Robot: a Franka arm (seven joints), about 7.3 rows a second.
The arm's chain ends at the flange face. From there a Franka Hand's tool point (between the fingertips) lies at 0.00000 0.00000 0.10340 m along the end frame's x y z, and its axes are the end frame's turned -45 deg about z.
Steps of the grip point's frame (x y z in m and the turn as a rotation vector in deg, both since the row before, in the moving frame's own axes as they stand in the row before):
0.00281 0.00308 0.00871 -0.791 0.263 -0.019
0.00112 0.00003 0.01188 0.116 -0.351 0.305
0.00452 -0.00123 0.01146 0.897 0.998 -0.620
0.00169 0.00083 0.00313 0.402 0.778 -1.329
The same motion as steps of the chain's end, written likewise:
0.00282 -0.00048 0.00872 -0.373 0.745 -0.019
0.00141 -0.00107 0.01188 -0.166 -0.330 0.305
0.00221 -0.00165 0.01149 1.340 0.071 -0.620
0.00132 0.00090 0.00314 0.834 0.266 -1.329

